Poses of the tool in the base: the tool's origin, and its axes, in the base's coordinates. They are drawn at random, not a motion.
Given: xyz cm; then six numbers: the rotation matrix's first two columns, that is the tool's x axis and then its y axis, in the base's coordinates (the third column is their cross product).
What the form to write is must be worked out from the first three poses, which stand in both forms.
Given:
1: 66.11 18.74 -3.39 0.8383 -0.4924 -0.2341 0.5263 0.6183 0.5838
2: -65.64 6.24 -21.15 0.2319 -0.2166 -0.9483 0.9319 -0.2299 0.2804
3: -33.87 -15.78 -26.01 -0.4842 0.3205 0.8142 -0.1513 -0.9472 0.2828
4: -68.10 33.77 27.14 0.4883 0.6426 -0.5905 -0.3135 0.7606 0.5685
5: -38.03 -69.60 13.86 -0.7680 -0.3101 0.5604 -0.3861 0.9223 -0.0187
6: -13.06 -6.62 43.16 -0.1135 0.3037 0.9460 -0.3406 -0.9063 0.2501
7: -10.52 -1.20 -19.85 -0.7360 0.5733 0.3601 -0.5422 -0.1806 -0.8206
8: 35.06 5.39 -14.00 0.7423 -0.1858 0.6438 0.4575 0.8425 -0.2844
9: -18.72 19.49 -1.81 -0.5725 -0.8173 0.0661 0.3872 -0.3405 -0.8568
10: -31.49 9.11 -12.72 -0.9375 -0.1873 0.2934 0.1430 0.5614 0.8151
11: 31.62 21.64 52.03 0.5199 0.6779 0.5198 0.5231 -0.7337 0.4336
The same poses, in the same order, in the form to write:
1:
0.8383 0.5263 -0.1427 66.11
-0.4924 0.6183 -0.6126 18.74
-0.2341 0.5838 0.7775 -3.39
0 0 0 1

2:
0.2319 0.9319 -0.2787 -65.64
-0.2166 -0.2299 -0.9487 6.24
-0.9483 0.2804 0.1485 -21.15
0 0 0 1

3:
-0.4842 -0.1513 0.8618 -33.87
0.3205 -0.9472 0.0137 -15.78
0.8142 0.2828 0.5071 -26.01
0 0 0 1

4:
0.4883 -0.3135 0.8145 -68.10
0.6426 0.7606 -0.0925 33.77
-0.5905 0.5685 0.5729 27.14
0 0 0 1

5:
-0.7680 -0.3861 -0.5111 -38.03
-0.3101 0.9223 -0.2307 -69.60
0.5604 -0.0187 -0.8281 13.86
0 0 0 1

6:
-0.1135 -0.3406 0.9333 -13.06
0.3037 -0.9063 -0.2938 -6.62
0.9460 0.2501 0.2063 43.16
0 0 0 1

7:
-0.7360 -0.5422 -0.4054 -10.52
0.5733 -0.1806 -0.7992 -1.20
0.3601 -0.8206 0.4438 -19.85
0 0 0 1

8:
0.7423 0.4575 -0.4896 35.06
-0.1858 0.8425 0.5056 5.39
0.6438 -0.2844 0.7104 -14.00
0 0 0 1

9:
-0.5725 0.3872 0.7228 -18.72
-0.8173 -0.3405 -0.4649 19.49
0.0661 -0.8568 0.5114 -1.81
0 0 0 1

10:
-0.9375 0.1430 -0.3174 -31.49
-0.1873 0.5614 0.8061 9.11
0.2934 0.8151 -0.4995 -12.72
0 0 0 1

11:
0.5199 0.5231 0.6753 31.62
0.6779 -0.7337 0.0465 21.64
0.5198 0.4336 -0.7361 52.03
0 0 0 1

